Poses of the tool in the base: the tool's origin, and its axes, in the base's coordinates. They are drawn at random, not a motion.
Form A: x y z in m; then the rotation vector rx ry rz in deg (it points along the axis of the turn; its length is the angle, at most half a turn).
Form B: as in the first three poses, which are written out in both.
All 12 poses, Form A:
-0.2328, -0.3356, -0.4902, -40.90, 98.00, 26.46
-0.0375, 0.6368, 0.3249, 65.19, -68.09, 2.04
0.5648, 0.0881, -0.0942, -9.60, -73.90, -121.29
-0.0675, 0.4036, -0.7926, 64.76, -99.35, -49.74
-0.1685, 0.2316, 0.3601, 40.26, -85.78, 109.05
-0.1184, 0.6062, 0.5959, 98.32, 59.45, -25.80
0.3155, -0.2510, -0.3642, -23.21, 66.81, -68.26
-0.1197, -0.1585, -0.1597, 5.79, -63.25, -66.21
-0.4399, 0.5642, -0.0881, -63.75, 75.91, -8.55
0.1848, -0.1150, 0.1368, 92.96, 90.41, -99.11
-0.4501, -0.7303, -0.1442, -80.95, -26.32, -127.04
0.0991, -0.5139, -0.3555, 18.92, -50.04, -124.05
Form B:
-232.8, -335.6, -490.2, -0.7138, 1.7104, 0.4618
-37.5, 636.8, 324.9, 1.1378, -1.1884, 0.0356
564.8, 88.1, -94.2, -0.1676, -1.2898, -2.1169
-67.5, 403.6, -792.6, 1.1303, -1.7340, -0.8681
-168.5, 231.6, 360.1, 0.7027, -1.4971, 1.9033
-118.4, 606.2, 595.9, 1.7160, 1.0376, -0.4503
315.5, -251.0, -364.2, -0.4051, 1.1661, -1.1914
-119.7, -158.5, -159.7, 0.1011, -1.1039, -1.1556
-439.9, 564.2, -88.1, -1.1126, 1.3249, -0.1492
184.8, -115.0, 136.8, 1.6225, 1.5780, -1.7298
-450.1, -730.3, -144.2, -1.4128, -0.4594, -2.2173
99.1, -513.9, -355.5, 0.3302, -0.8734, -2.1651

